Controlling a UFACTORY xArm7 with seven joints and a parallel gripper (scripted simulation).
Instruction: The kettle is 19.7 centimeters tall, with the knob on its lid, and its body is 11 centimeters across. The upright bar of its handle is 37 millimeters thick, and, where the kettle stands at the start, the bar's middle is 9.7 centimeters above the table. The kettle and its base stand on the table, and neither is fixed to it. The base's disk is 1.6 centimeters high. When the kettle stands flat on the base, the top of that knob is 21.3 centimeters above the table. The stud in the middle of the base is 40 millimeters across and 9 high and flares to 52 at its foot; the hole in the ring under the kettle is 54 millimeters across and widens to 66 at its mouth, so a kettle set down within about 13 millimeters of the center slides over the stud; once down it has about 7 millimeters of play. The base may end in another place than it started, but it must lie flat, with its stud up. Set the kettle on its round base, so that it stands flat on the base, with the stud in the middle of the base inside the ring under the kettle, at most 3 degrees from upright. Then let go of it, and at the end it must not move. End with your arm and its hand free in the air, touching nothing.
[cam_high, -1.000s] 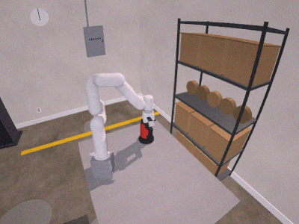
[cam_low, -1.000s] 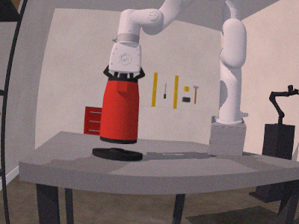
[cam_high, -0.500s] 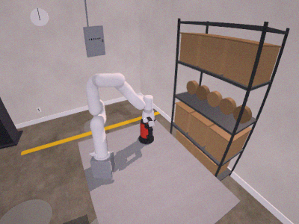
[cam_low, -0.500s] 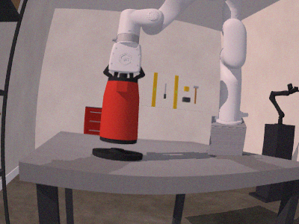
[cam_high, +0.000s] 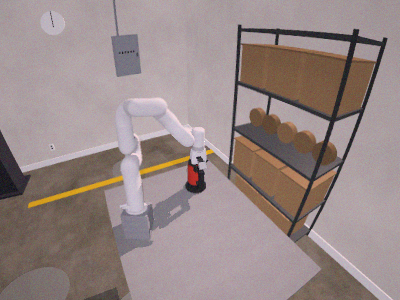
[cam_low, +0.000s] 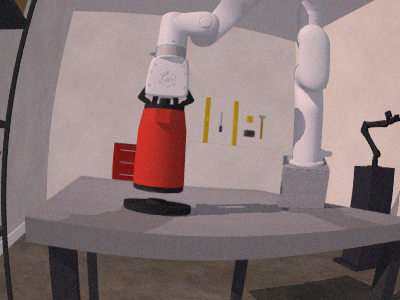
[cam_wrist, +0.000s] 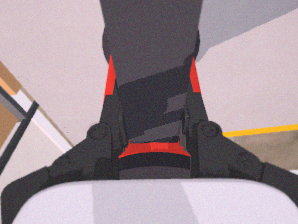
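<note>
Right now the red kettle is 30 mm to the left of my hand and 60 mm below it. From my hand the other things lie so: black round base (60 mm to the left, 190 mm below).
</note>
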